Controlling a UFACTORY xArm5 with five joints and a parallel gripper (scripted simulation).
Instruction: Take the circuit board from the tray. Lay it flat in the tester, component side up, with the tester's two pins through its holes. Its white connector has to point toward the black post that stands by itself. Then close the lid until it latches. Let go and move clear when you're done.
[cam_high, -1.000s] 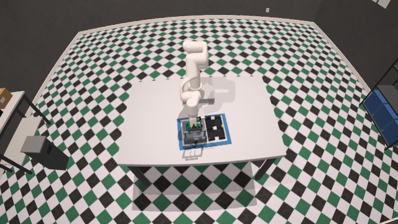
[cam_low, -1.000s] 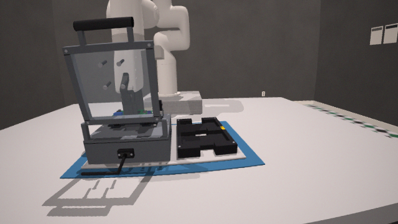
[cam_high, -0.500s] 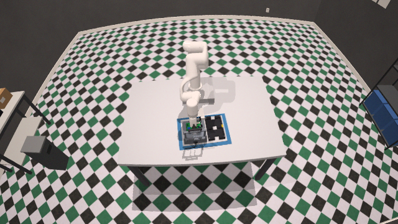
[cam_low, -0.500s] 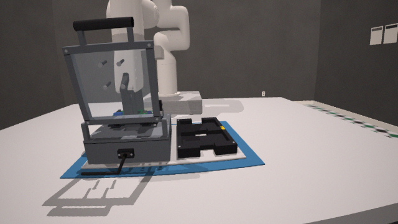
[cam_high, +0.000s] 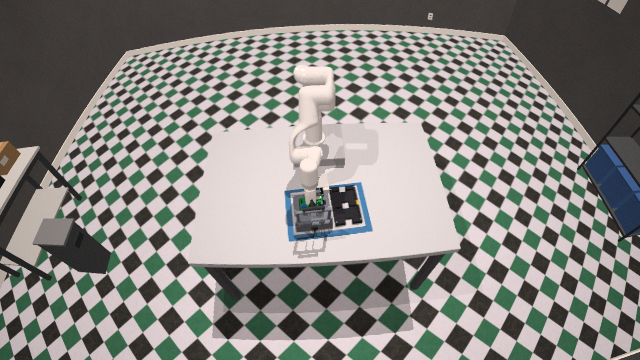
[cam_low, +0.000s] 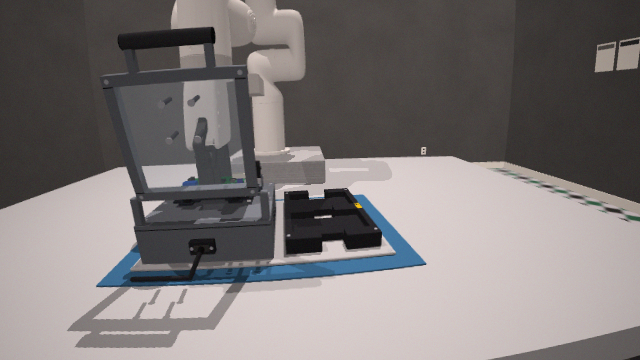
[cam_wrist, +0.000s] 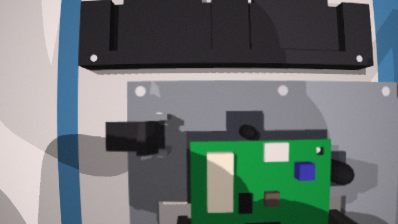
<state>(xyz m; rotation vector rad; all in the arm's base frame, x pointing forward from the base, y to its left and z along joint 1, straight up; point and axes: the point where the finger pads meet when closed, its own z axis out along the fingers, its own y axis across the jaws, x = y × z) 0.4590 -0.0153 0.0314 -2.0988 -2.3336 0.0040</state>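
The green circuit board lies right at my hand. The rest, counted from my hand: black block (70 mm behind, 50 mm to the left); clear lid (120 mm ahead, 90 mm above, 10 mm to the left); grey tester (40 mm to the left, 30 mm ahead, 20 mm above).
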